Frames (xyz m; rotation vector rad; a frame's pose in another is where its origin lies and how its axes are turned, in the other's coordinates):
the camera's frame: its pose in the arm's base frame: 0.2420 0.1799 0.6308 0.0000 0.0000 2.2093
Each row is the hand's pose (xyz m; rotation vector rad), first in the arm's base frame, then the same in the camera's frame.
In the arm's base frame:
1: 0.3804 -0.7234 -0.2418 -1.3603 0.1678 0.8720
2: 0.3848 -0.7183 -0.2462 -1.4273 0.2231 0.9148
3: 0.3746 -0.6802 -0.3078 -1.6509 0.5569 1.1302
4: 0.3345 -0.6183 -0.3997 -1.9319 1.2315 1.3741
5: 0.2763 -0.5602 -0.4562 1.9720 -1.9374 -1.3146
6: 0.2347 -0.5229 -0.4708 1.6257 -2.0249 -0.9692
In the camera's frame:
1: -0.8078 0.4272 -0.8726 -0.4671 1.3063 -0.9953
2: -0.8064 0.4207 -0.8770 -0.4423 1.3757 -0.9176
3: -0.7697 0.4061 -0.9386 -0.2307 1.6278 -0.5521
4: -0.6961 0.4014 -1.0305 0.1996 1.9627 0.0397
5: -0.6147 0.4136 -1.0870 0.7087 2.2095 0.5883
6: -0.5600 0.4247 -1.1016 1.0551 2.3117 0.8795

